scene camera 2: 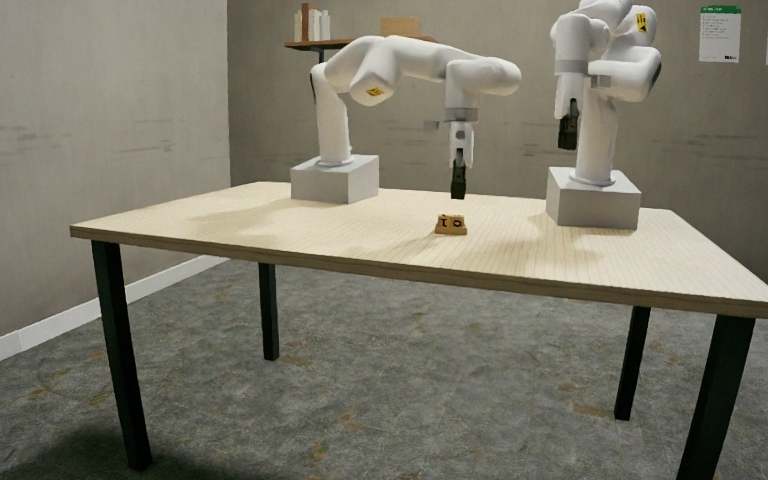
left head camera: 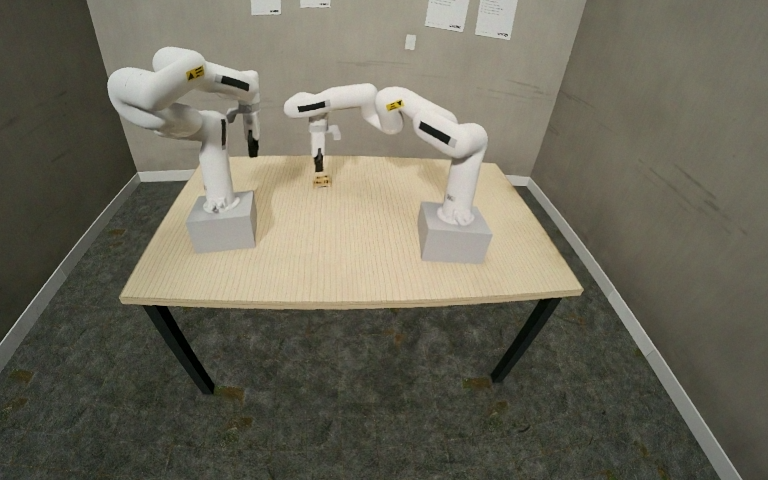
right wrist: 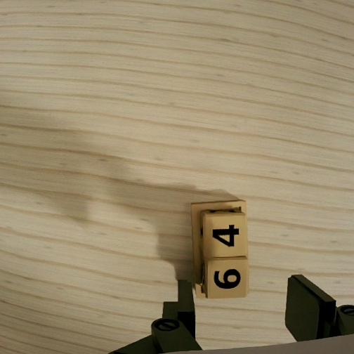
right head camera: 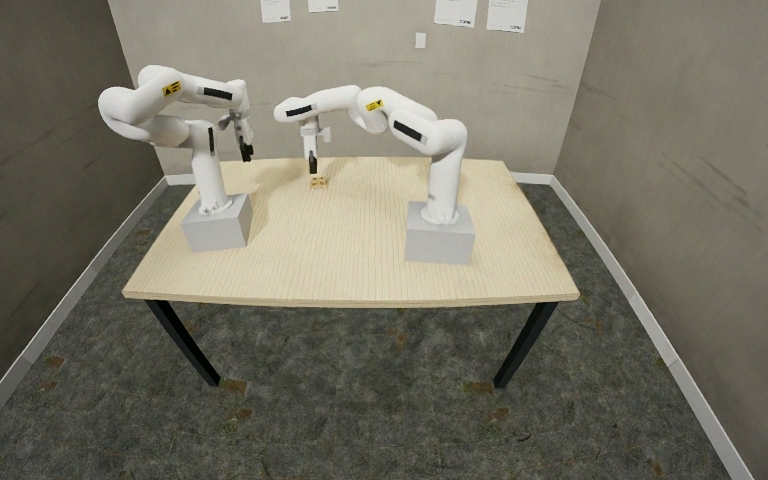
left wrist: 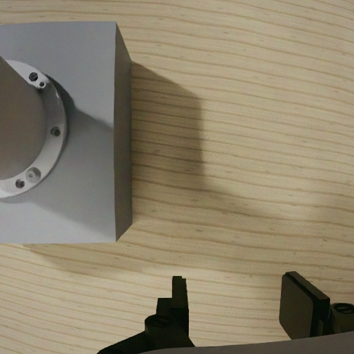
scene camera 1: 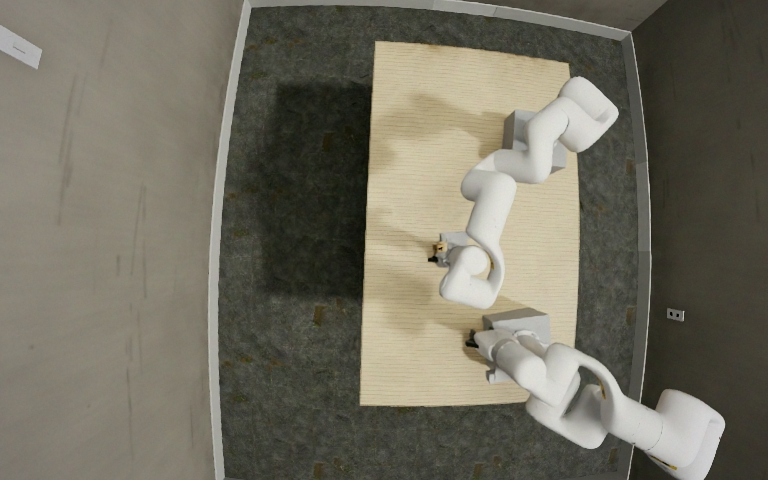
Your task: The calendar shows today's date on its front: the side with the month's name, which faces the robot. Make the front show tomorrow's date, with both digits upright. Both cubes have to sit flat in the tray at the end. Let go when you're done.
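Frame: origin at the left arm's base, x ahead, y left, z up, level; metres.
Seen in the pictures: left gripper, fingertip midpoint: (scene camera 2: 566,149) (left head camera: 254,153) (right head camera: 248,158) (scene camera 1: 480,332); right gripper, fingertip midpoint: (scene camera 2: 458,197) (left head camera: 318,168) (right head camera: 313,170); left arm's base, link origin: (scene camera 2: 592,179) (left head camera: 221,204) (right head camera: 215,207) (scene camera 1: 523,346); right arm's base, link origin: (scene camera 2: 335,162) (left head camera: 455,216) (right head camera: 439,215).
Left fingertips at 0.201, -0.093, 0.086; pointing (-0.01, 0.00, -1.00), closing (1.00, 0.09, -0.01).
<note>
Offsets run from my left fingertips to a thing's middle, as dx, dy, dz. Level surfaces: height alone.
The wooden calendar tray (right wrist: 195,235) (scene camera 2: 450,230) stands on the table. Two wooden cubes sit side by side in it with their tops about level. In the right wrist view the upper cube (right wrist: 225,244) shows a 4 on top and the lower cube (right wrist: 227,290) a 6, both turned sideways. In scene camera 2 the tray's far side from the robot shows an I-like mark and a rounded mark. The front digits are too small to read in the head views. My right gripper (right wrist: 239,303) (scene camera 2: 458,198) is open and empty, above the lower cube. My left gripper (left wrist: 233,299) (scene camera 2: 568,148) is open and empty, away from the tray.
The table @(dz -0.201) (left head camera: 351,243) bears two grey arm bases, the left one @(-0.201, +0.093, -0.144) (left head camera: 223,229) and the right one @(-0.302, -0.686, -0.144) (left head camera: 453,240). My right arm reaches across above the table towards the tray. My left arm is raised beside its own base. Walls surround the table.
</note>
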